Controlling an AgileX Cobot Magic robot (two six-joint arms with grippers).
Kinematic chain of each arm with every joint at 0, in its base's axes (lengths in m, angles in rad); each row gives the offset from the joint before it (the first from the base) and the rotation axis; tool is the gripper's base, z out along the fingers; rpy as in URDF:
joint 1: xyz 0 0 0.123 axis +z
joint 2: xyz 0 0 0 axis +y
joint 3: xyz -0.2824 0 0.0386 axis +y
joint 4: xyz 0.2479 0 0.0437 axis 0.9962 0 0.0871
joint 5: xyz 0 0 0 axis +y
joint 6: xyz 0.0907 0 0.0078 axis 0.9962 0 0.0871
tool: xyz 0 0 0 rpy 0 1.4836 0
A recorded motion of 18 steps. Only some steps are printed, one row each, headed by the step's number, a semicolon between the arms.
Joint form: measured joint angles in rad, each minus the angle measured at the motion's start. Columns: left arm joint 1, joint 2, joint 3, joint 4, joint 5, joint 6; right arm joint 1, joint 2, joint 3, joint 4, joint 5, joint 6.
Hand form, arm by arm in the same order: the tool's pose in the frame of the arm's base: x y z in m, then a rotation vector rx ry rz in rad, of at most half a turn. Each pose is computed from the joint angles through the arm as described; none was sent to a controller.
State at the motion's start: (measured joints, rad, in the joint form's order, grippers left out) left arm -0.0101 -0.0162 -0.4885 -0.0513 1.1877 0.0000; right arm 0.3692 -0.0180 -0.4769 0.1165 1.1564 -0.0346
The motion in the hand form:
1: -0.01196 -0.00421 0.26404 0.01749 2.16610 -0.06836; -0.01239 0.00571 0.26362 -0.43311 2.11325 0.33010
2: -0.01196 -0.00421 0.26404 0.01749 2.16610 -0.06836; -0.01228 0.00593 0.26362 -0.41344 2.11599 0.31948
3: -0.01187 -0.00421 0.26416 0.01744 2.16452 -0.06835; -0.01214 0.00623 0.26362 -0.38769 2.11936 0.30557
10: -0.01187 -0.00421 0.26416 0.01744 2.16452 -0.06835; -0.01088 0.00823 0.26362 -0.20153 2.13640 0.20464
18: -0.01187 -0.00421 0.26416 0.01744 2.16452 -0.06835; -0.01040 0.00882 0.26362 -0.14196 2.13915 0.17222
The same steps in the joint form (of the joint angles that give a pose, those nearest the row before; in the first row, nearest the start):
1: 0.0000 0.0000 0.0000 0.0000 0.0000 0.0000; -0.0107 0.0000 0.0000 0.0000 0.0000 0.0000
2: 0.0000 0.0000 0.0000 0.0000 0.0000 0.0000; -0.0290 0.0000 0.0000 0.0000 0.0000 0.0000
3: 0.0000 0.0000 0.0000 0.0000 -0.0016 0.0000; -0.0531 0.0000 0.0000 0.0000 0.0000 0.0000
10: 0.0000 0.0000 0.0000 0.0000 -0.0016 0.0000; -0.2268 0.0000 0.0000 0.0000 0.0000 0.0000
18: 0.0000 0.0000 0.0000 0.0000 -0.0016 0.0000; -0.2823 0.0000 0.0000 0.0000 0.0000 0.0000

